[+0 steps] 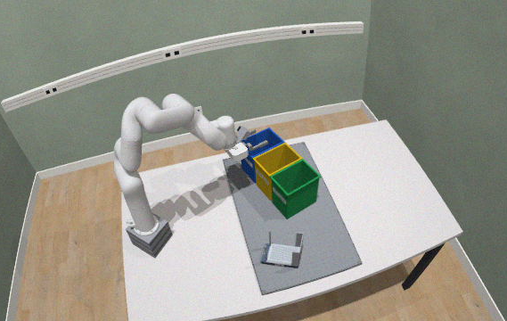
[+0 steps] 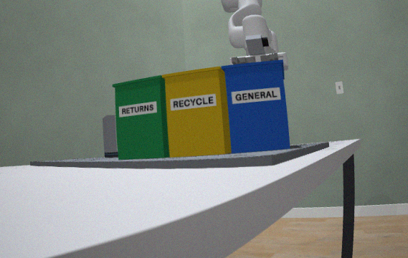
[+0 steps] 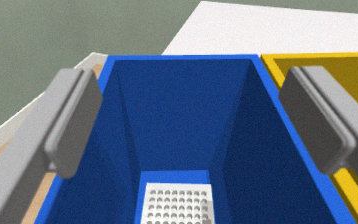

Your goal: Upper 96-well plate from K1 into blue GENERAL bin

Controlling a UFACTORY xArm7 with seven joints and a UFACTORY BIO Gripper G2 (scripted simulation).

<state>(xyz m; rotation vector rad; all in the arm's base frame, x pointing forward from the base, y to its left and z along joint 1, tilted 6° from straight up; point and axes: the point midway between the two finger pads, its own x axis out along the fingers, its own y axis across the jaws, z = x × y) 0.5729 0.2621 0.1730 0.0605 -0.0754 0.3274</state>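
Right now my hand is 2 cm short of the blue general bin, 1 cm to the right of it and 13 cm above it. Also, from my hand: green returns bin: 10 cm ahead, 24 cm to the right, 13 cm below; grey mat: 6 cm ahead, 27 cm to the right, 22 cm below; yellow recycle bin: 6 cm ahead, 12 cm to the right, 13 cm below.
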